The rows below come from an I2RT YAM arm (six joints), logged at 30 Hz.
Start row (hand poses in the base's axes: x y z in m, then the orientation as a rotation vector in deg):
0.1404 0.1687 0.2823 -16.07 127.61 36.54
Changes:
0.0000 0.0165 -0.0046 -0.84 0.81 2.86
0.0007 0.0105 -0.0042 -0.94 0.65 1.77
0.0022 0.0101 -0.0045 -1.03 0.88 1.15
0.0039 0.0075 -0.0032 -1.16 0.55 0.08
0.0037 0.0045 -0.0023 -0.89 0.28 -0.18
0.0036 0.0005 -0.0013 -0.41 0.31 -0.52
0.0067 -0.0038 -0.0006 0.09 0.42 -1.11
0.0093 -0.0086 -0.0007 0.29 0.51 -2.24
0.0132 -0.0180 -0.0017 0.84 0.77 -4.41
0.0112 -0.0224 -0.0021 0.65 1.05 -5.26
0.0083 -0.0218 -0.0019 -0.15 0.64 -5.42
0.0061 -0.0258 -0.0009 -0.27 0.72 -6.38
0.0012 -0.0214 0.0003 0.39 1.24 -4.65
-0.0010 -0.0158 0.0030 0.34 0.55 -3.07
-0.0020 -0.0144 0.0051 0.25 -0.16 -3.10
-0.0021 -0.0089 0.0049 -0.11 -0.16 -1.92
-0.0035 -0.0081 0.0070 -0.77 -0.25 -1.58
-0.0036 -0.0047 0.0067 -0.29 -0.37 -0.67
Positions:
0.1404 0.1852 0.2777 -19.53 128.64 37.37
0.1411 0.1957 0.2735 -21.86 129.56 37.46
0.1433 0.2058 0.2690 -23.48 130.74 37.19
0.1472 0.2133 0.2658 -24.00 131.73 36.12
0.1509 0.2178 0.2635 -24.15 132.37 35.12
0.1545 0.2183 0.2622 -23.66 132.87 34.51
0.1612 0.2145 0.2616 -22.21 133.31 34.21
0.1705 0.2059 0.2609 -19.31 133.81 33.62
0.1837 0.1879 0.2592 -13.52 134.33 32.66
0.1949 0.1655 0.2571 -6.74 134.97 31.09
0.2032 0.1437 0.2552 -0.25 135.18 28.38
0.2093 0.1179 0.2543 7.31 135.10 25.03
0.2105 0.0965 0.2546 13.26 135.40 23.26
0.2095 0.0807 0.2576 17.16 135.22 22.18
0.2075 0.0663 0.2627 20.85 134.27 21.01
0.2054 0.0574 0.2676 22.98 133.61 19.98
0.2019 0.0493 0.2746 24.36 132.99 18.34
0.1983 0.0446 0.2813 24.89 132.46 17.73

